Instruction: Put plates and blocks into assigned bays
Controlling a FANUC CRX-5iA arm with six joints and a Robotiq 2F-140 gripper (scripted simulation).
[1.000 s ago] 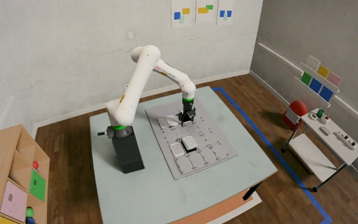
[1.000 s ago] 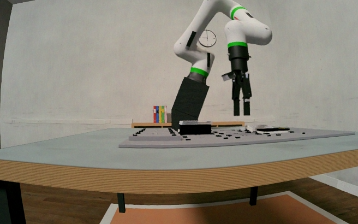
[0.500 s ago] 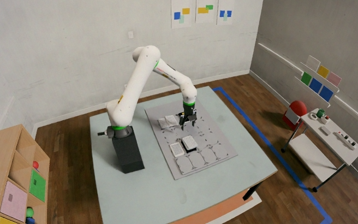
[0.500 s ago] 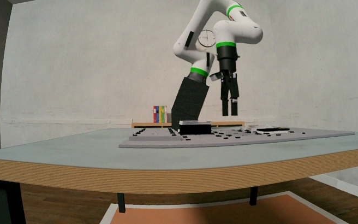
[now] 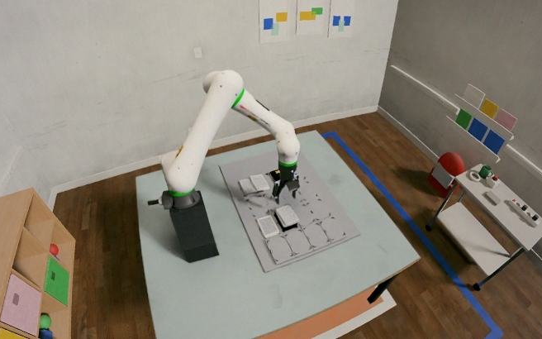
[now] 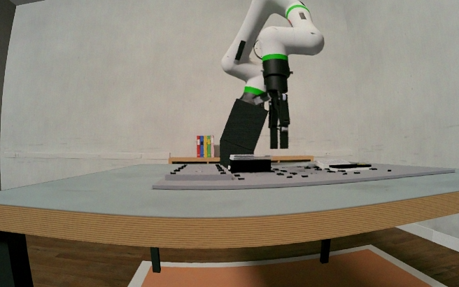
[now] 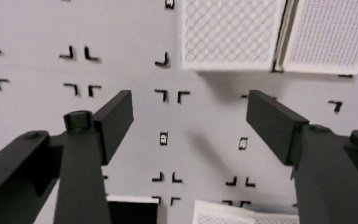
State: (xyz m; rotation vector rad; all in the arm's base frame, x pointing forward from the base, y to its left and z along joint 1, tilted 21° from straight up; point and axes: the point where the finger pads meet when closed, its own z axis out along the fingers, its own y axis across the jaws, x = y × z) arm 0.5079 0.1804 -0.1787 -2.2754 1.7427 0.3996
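My hand is 90 mm to the left of the black deep-well block, 80 mm above it and 20 mm past it. The rest, counted from my hand: white plate (210 mm to the left, 180 mm behind, 90 mm below); then lid (250 mm to the left, 80 mm below, 30 mm ahead).
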